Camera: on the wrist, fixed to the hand. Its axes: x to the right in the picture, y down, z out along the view.
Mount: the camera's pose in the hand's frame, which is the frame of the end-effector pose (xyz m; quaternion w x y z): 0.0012 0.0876 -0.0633 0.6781 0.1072 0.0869 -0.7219
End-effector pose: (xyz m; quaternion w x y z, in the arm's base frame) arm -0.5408 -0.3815 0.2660 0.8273 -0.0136 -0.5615 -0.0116
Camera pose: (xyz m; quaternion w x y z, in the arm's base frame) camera -0.4786 -0.2962 0.2429 0.6029 0.4858 -0.3199 -0.5461
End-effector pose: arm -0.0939 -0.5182 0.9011 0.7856 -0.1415 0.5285 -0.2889
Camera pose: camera -0.1246 -0.4442 0.8286 0.2934 -0.3682 0.2935 -0.8320
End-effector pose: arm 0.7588 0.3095 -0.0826 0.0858 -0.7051 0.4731 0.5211
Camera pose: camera 0.7339 0.2228 -0.0230 0.4689 -0.8558 -0.1249 0.1794
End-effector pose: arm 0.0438 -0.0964 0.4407 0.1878 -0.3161 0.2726 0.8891
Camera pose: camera 0.0277 -0.2028 0.4307 0.7794 -0.4683 0.0683 0.4106
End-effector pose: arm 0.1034 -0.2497 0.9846 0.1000 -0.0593 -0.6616 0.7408
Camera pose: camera 0.1101 -0.1973 0.8903 0.6664 0.3837 -0.4033 0.4959
